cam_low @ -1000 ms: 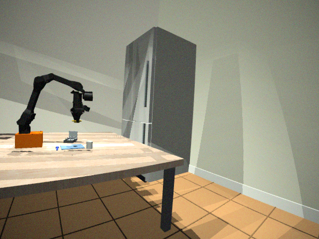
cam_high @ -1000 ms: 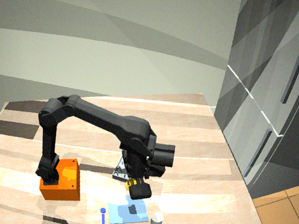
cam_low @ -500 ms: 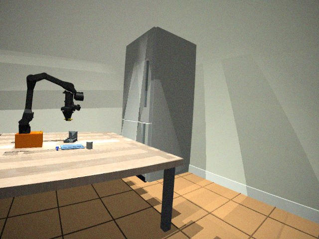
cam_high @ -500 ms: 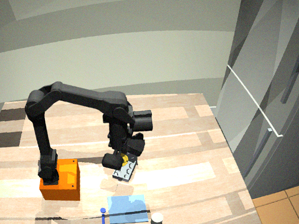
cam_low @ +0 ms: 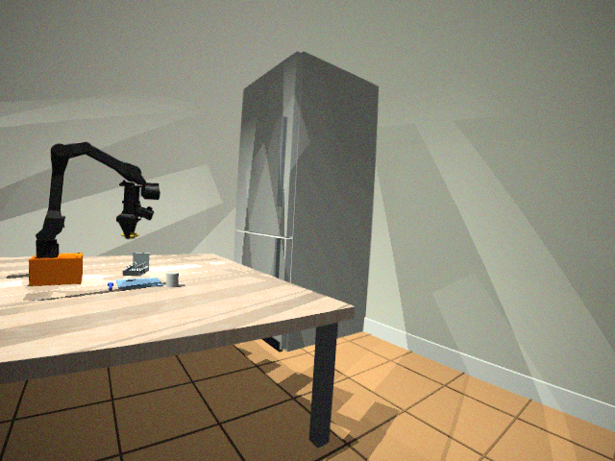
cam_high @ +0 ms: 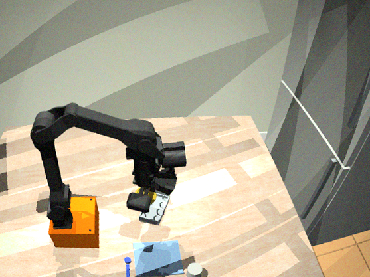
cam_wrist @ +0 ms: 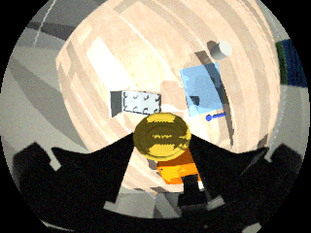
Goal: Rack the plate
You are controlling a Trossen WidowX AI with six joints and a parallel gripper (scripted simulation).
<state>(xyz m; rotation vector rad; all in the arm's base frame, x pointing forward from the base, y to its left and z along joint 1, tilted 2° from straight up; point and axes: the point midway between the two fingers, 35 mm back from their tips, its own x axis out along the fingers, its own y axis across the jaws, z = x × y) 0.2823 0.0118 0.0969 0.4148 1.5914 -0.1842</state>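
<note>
Right now my gripper tip is 40 mm short of the grey dish rack, 70 mm to the right of it and 140 mm above it. Also, from my gripper tip: blue spoon (90 mm behind, 160 mm to the right, 160 mm below); blue mat (10 mm ahead, 140 mm to the right, 160 mm below); yellow plate (10 mm above).
</note>
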